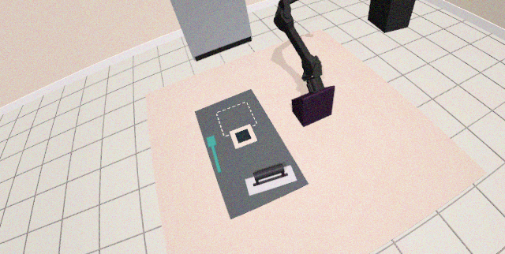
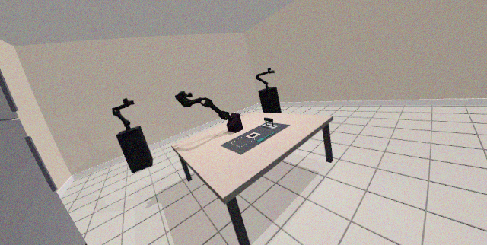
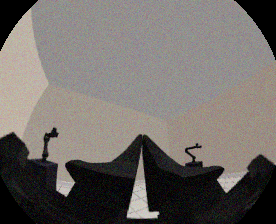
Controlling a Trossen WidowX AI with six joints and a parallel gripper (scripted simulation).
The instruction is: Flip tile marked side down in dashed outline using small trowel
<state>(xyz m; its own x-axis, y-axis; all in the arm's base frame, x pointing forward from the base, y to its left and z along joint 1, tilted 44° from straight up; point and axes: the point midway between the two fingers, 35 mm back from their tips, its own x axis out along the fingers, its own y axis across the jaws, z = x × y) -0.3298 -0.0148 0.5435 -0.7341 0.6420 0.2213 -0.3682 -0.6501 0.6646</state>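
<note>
The teal trowel lies 840 mm ahead of my gripper tip, 580 mm below it and 420 mm to the left of it. From my gripper tip the other things lie so: tile (690 mm ahead, 580 mm below, 400 mm to the left); then dark grey mat (700 mm ahead, 600 mm below, 430 mm to the left).
</note>
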